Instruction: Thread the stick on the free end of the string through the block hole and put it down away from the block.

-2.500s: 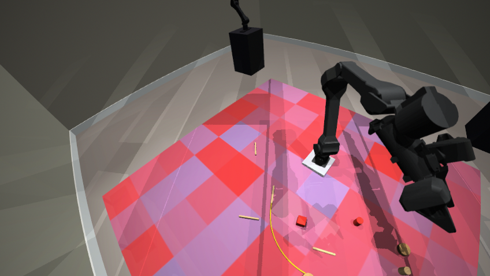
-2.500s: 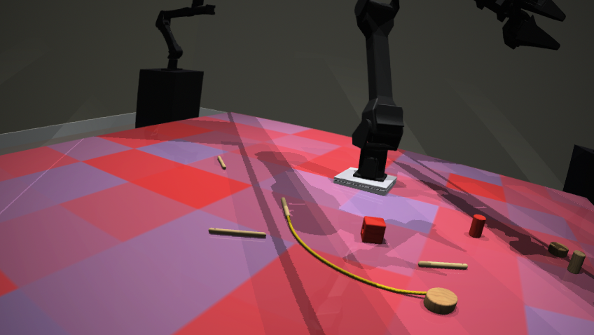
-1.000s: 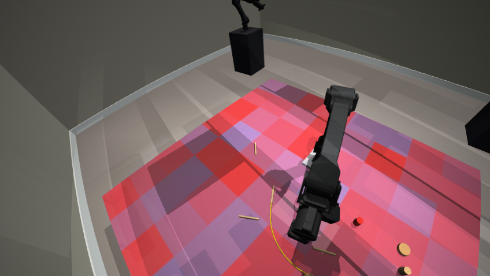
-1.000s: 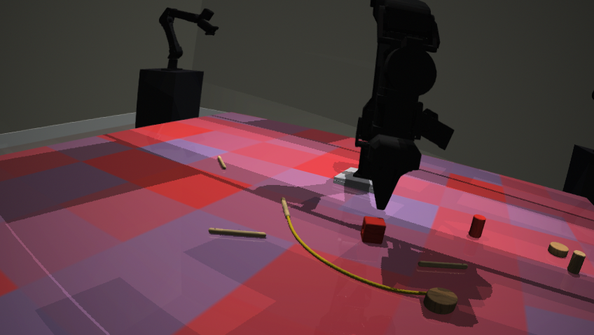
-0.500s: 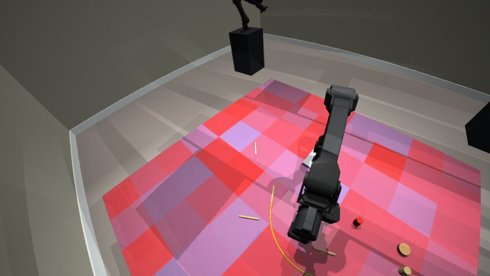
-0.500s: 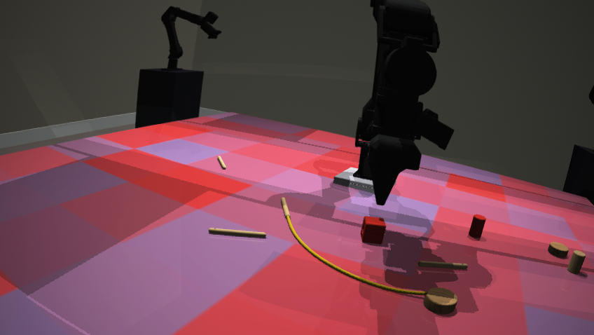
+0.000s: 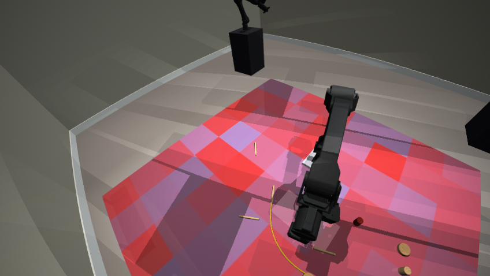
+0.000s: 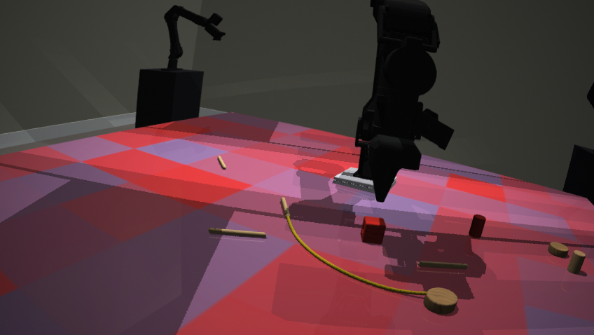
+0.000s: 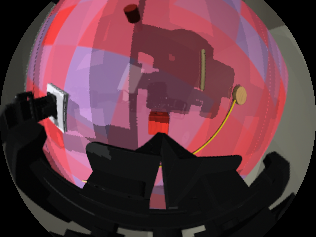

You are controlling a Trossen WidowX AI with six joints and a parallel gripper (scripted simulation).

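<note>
Now: gripper tip 5 cm above the red block. Round my gripper tip: red cylinder 17 cm to the left, 12 cm behind, 4 cm below; thin wooden stick 14 cm to the right, 6 cm below, 2 cm behind; round wooden button 14 cm ahead, 11 cm to the left, 5 cm below.
</note>
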